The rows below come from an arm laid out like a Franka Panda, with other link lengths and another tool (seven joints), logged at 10 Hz.
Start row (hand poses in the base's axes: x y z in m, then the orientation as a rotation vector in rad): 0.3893, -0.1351, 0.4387, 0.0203, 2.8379, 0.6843
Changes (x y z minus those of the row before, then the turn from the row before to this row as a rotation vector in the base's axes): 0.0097, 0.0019, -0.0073, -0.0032, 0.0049, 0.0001; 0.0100, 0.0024, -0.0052, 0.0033, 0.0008, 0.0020; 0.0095, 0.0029, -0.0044, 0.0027, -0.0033, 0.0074; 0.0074, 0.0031, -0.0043, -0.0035, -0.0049, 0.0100; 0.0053, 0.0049, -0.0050, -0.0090, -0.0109, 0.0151; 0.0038, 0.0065, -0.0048, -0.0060, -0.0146, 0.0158; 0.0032, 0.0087, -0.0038, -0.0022, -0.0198, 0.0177; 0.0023, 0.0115, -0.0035, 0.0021, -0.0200, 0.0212
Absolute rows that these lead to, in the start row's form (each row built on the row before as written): 0.3990, -0.1332, 0.4314, 0.0213, 2.8437, 0.6807; 0.4090, -0.1308, 0.4262, 0.0193, 2.8438, 0.6860; 0.4185, -0.1279, 0.4218, 0.0081, 2.8412, 0.6908; 0.4259, -0.1248, 0.4175, -0.0084, 2.8397, 0.6870; 0.4312, -0.1199, 0.4125, -0.0350, 2.8351, 0.6752; 0.4350, -0.1134, 0.4077, -0.0631, 2.8258, 0.6670; 0.4382, -0.1047, 0.4039, -0.0947, 2.8102, 0.6634; 0.4405, -0.0932, 0.4004, -0.1302, 2.7930, 0.6665
